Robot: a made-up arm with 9 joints. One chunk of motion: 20 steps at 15 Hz.
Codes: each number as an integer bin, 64 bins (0 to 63) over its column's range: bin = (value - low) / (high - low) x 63, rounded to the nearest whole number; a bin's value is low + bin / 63 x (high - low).
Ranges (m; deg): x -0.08..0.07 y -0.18..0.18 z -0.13..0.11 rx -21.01..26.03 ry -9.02..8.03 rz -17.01..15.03
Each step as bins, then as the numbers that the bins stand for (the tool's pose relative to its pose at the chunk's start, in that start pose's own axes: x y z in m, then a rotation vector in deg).
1 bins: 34 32 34 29 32 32
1 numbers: 0.0010 0.0029 -0.0005 0.64 -0.36 -0.74
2 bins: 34 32 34 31 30 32
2 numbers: 0.0010 0.0029 -0.0005 2.14 -0.90 -0.74
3 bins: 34 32 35 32 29 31
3 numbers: 0.0010 0.0029 0.0033 2.88 -1.17 -1.24
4 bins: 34 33 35 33 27 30
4 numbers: 0.0010 0.0086 0.0033 3.63 -1.71 -1.75
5 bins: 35 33 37 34 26 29
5 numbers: 0.0033 0.0086 0.0110 4.38 -1.98 -2.26
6 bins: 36 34 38 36 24 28
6 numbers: 0.0057 0.0143 0.0148 5.87 -2.52 -2.77
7 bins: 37 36 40 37 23 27
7 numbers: 0.0081 0.0257 0.0224 6.62 -2.80 -3.28
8 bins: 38 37 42 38 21 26
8 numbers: 0.0105 0.0314 0.0300 7.36 -3.34 -3.79
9 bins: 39 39 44 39 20 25
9 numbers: 0.0129 0.0429 0.0376 8.11 -3.61 -4.30
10 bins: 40 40 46 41 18 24
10 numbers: 0.0152 0.0486 0.0452 9.60 -4.15 -4.80
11 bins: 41 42 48 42 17 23
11 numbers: 0.0176 0.0600 0.0529 10.35 -4.42 -5.31
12 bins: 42 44 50 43 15 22
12 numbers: 0.0200 0.0714 0.0605 11.10 -4.96 -5.82
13 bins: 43 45 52 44 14 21
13 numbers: 0.0224 0.0771 0.0681 11.84 -5.23 -6.33
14 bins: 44 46 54 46 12 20
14 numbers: 0.0248 0.0829 0.0757 13.34 -5.77 -6.84
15 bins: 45 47 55 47 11 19
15 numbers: 0.0271 0.0886 0.0795 14.08 -6.04 -7.35
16 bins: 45 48 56 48 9 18
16 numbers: 0.0271 0.0943 0.0833 14.83 -6.58 -7.86
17 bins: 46 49 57 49 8 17
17 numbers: 0.0295 0.1000 0.0871 15.58 -6.85 -8.36
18 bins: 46 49 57 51 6 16
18 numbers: 0.0295 0.1000 0.0871 17.07 -7.40 -8.87
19 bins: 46 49 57 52 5 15
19 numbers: 0.0295 0.1000 0.0871 17.82 -7.67 -9.38
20 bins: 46 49 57 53 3 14
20 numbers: 0.0295 0.1000 0.0871 18.56 -8.21 -9.89
